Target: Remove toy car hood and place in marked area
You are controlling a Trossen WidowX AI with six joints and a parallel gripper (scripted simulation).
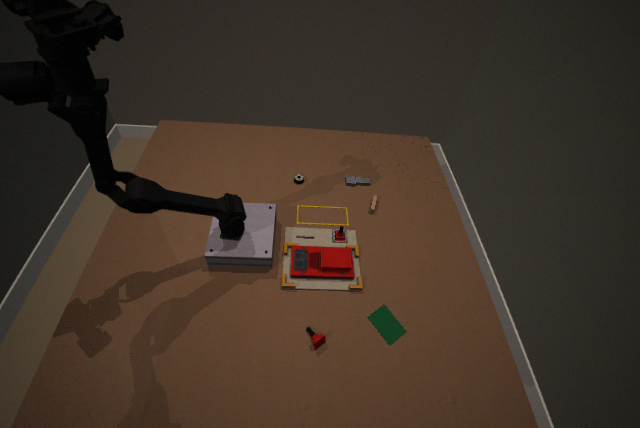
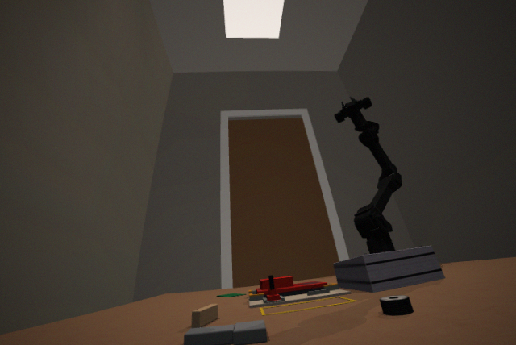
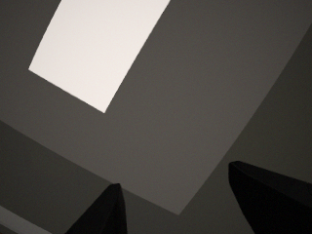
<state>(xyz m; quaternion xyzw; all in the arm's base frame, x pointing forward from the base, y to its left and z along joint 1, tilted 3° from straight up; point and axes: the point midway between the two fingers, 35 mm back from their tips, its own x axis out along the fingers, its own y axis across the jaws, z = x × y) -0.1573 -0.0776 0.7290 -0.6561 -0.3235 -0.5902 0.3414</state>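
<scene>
My gripper tip is now 79 cm above the red hood, 50 cm short of it and 8 cm to the right of it. From my gripper tip the other things lie so: wooden block 82 cm below, 64 cm ahead, 35 cm to the left; black ring 82 cm below, 44 cm to the left, 34 cm ahead; green card 83 cm below, 67 cm ahead, 10 cm to the right.
</scene>
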